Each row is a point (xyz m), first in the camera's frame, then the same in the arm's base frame.
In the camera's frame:
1: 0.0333 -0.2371 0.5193
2: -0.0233 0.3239 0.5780
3: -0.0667 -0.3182 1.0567
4: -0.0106 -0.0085 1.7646
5: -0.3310 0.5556 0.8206
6: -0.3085 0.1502 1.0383
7: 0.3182 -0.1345 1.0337
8: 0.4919 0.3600 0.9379
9: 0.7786 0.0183 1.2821
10: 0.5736 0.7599 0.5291
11: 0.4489 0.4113 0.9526
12: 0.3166 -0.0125 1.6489
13: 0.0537 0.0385 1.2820
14: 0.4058 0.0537 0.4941
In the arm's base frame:
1: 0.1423 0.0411 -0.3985
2: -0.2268 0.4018 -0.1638
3: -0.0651 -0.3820 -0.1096
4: -0.4205 -0.5854 0.5480
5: -0.6697 0.3409 -0.0780
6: -0.5016 -0.0880 -0.0745
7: 0.1394 -0.1344 0.1721
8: 0.0347 0.3333 0.4047
9: 0.3310 -0.0610 0.6769
10: 0.0121 0.9050 0.3246
11: -0.0313 0.3508 0.4108
12: -0.1280 -0.4321 0.6550
13: -0.2399 -0.2309 0.2634
14: 0.2794 0.3655 -0.0824

